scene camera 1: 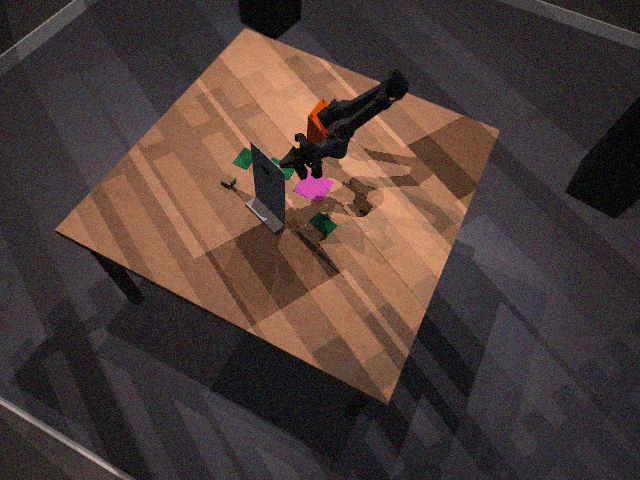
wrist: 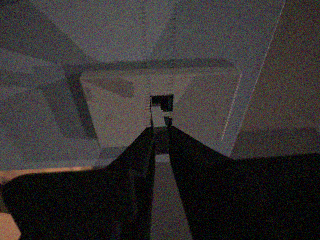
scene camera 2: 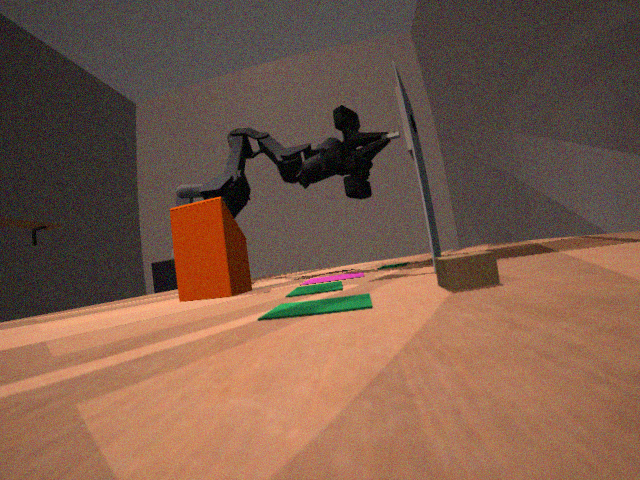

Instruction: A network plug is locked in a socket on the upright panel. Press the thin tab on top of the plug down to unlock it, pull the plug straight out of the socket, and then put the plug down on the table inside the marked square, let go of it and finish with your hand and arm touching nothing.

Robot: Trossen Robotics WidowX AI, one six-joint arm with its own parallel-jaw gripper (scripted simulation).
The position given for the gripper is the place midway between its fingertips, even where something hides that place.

In view: the gripper (scene camera 2: 388,136).
The gripper is seen too in scene camera 1 (scene camera 1: 278,165) and in the wrist view (wrist: 160,133).
